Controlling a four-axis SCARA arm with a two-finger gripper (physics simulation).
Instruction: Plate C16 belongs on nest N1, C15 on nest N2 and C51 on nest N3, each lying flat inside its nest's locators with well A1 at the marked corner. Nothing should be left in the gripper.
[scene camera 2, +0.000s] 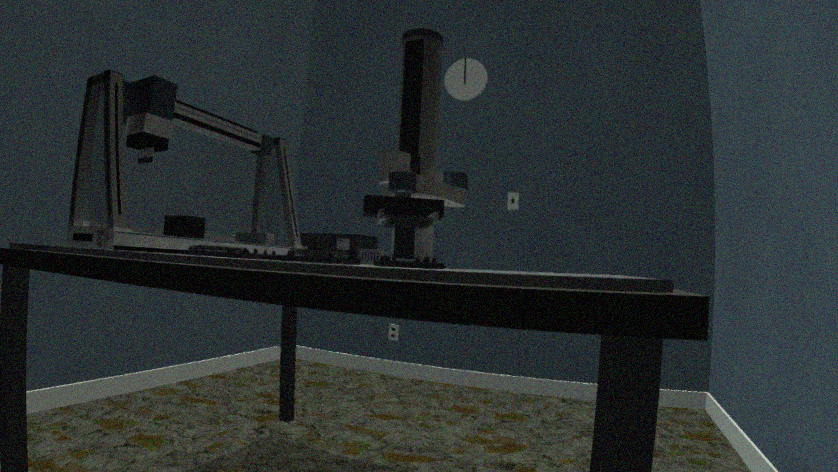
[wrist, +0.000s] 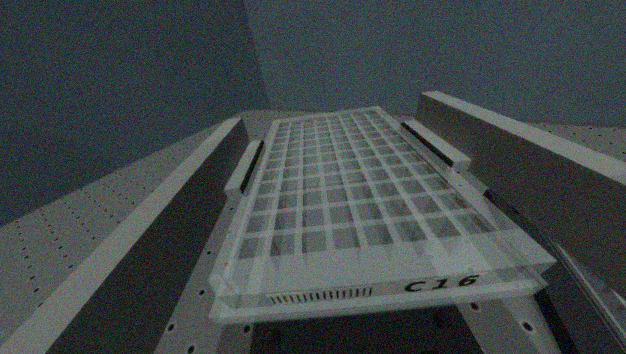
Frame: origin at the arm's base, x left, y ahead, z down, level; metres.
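Seen in the pictures: gripper, fingertip midpoint: (scene camera 2: 409, 214) (wrist: 330, 122).
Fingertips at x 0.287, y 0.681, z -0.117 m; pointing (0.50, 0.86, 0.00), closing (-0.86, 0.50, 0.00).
Note:
Pixels of each thing's top centre, then the offset from my fingertips to it. "pt": a spot on its surface instead. Level surfaces: height alone.
- Plate C16, top centre: (wrist: 336, 150) (scene camera 2: 408, 219) dy -0.020, dx -0.012, dz +0.006 m
- dark flat shape, top centre: (wrist: 340, 239) (scene camera 2: 406, 256) dy -0.020, dx -0.011, dz +0.082 m
- black box, surface spot: (scene camera 2: 184, 226) pt dy -0.117, dx -0.817, dz +0.018 m
- low dark pinned block, surface spot: (scene camera 2: 410, 263) pt dy +0.051, dx +0.029, dz +0.096 m
- holed deck, surface height: dz +0.104 m
Plate C16 (wrist: 340, 190) is a clear, gridded well plate, with its label and barcode on the near edge. My gripper (scene camera 2: 408, 218) (wrist: 330, 122) is shut on it, with one pad along each long side. In the scene view the gripper hangs above the table in front of the arm's column; the plate is too dark there to make out. A dark flat shape (wrist: 360, 332) lies below the plate's near edge; no nest label shows on it. Plates C15 and C51 and the marks N1, N2 and N3 cannot be made out in either view.
A gantry frame (scene camera 2: 111, 158) stands at the left of the table (scene camera 2: 351, 293), with a black box (scene camera 2: 184, 226) by it. A low dark pinned block (scene camera 2: 410, 263) sits below my gripper. The arm's column (scene camera 2: 431, 105) rises behind. A holed deck (wrist: 100, 210) shows beside the fingers.

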